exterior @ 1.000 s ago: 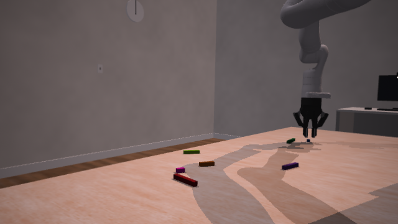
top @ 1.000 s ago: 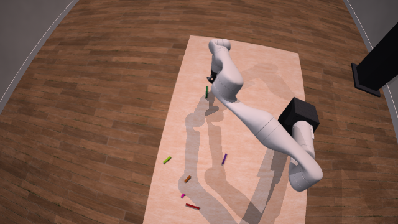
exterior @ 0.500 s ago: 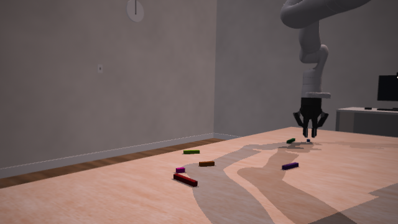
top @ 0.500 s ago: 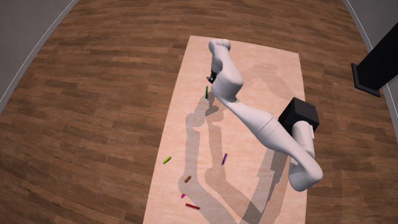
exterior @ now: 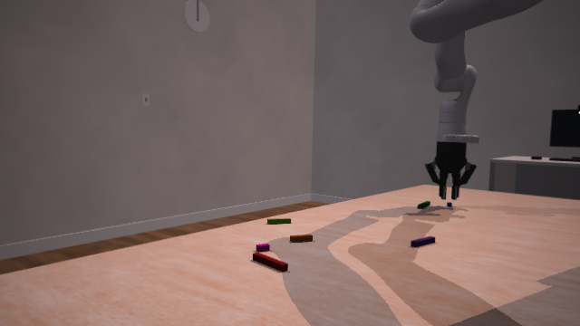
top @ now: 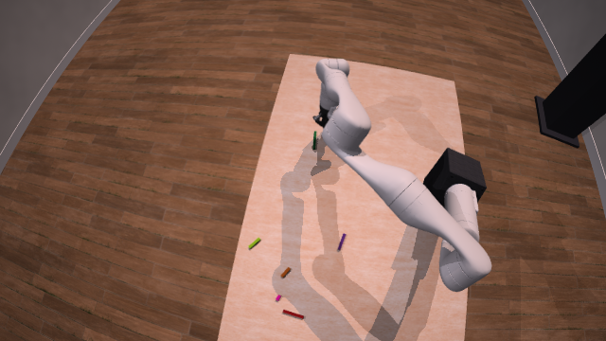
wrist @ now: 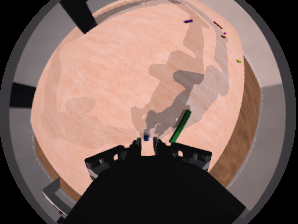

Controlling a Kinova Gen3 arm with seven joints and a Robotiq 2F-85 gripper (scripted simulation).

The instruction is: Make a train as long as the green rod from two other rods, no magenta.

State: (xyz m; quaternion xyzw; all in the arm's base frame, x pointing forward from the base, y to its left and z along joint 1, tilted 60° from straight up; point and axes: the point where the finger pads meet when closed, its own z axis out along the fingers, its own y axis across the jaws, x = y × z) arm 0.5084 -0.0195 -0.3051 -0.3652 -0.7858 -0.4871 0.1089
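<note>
Now: hand 30 mm above the blue rod. Also, from my hand: green rod: 30 mm ahead, 70 mm to the left, 30 mm below; lime rod: 110 mm ahead, 520 mm to the left, 30 mm below; purple rod: 170 mm behind, 430 mm to the left, 30 mm below.
</note>
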